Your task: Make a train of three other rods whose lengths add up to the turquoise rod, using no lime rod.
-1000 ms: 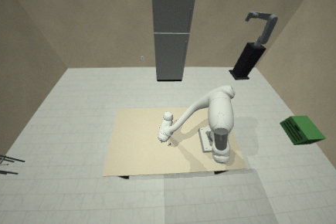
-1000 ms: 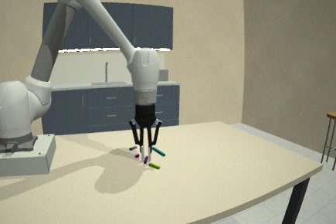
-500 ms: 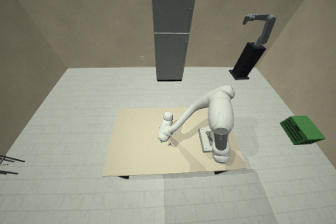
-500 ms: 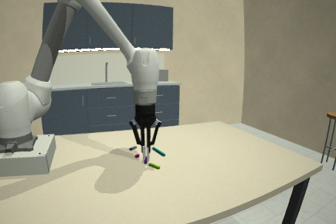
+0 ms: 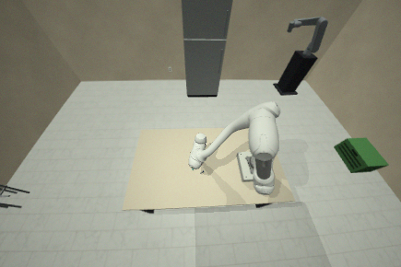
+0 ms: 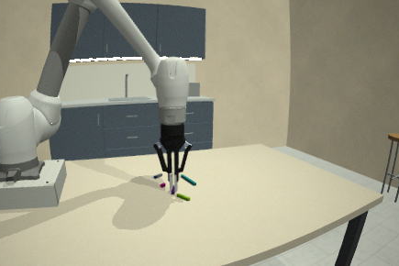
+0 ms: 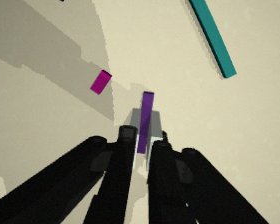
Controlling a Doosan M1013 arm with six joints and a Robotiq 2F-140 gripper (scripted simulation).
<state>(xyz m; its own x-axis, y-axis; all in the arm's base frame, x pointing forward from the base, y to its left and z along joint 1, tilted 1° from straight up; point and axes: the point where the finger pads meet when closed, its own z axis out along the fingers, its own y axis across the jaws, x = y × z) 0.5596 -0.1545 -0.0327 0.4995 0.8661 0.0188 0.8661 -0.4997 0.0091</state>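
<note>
Right now the grey rod is 15 cm to the left of my hand and 3 cm below it. From my hand the other things lie so: lime rod: 1 cm ahead, 7 cm to the right, 3 cm below; then purple rod: 3 cm below; then magenta rod: 2 cm behind, 5 cm to the left, 3 cm below.
</note>
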